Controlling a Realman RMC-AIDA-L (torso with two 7-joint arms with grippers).
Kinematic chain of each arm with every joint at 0, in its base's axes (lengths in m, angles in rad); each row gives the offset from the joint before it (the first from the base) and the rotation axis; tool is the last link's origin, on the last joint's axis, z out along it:
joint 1: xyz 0 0 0.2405 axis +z
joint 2: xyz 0 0 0 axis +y
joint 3: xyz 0 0 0.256 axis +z
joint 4: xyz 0 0 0 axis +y
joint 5: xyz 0 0 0.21 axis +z
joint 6: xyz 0 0 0 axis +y
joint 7: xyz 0 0 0.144 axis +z
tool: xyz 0 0 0
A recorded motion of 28 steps. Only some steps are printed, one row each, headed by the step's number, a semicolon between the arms.
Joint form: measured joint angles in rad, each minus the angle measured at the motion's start. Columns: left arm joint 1, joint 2, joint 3, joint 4, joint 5, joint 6, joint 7; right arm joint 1, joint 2, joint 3, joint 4, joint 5, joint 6, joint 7.
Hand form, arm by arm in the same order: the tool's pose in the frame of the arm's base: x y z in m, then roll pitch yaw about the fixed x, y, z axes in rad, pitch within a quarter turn. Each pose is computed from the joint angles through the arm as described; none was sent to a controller.
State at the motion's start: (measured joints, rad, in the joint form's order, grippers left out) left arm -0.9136 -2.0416 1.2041 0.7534 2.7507 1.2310 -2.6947; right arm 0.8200 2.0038 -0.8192 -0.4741 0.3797 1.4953 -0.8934
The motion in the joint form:
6: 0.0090 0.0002 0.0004 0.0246 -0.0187 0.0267 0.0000; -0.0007 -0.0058 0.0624 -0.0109 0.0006 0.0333 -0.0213
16: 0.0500 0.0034 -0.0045 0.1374 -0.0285 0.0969 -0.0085; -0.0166 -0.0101 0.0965 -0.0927 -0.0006 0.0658 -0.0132
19: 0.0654 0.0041 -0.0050 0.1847 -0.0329 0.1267 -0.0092; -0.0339 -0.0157 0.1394 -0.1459 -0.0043 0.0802 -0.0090
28: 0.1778 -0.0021 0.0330 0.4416 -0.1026 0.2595 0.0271; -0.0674 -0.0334 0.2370 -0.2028 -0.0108 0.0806 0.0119
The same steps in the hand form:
6: -0.2034 0.4248 -0.0147 -2.5415 0.0899 0.9762; 0.2830 0.3422 -0.0155 -2.9722 -0.2440 -1.0871
16: -0.1978 0.4210 -0.0006 -2.5492 0.0706 0.9705; 0.2815 0.3500 0.0011 -2.9495 -0.1913 -1.0885
19: -0.1947 0.4190 0.0049 -2.5523 0.0664 0.9631; 0.2843 0.3541 0.0148 -2.9299 -0.1370 -1.1030
28: -0.1800 0.3965 0.0227 -2.5997 0.0693 0.8737; 0.2970 0.3574 0.0387 -2.8980 -0.0194 -1.1682

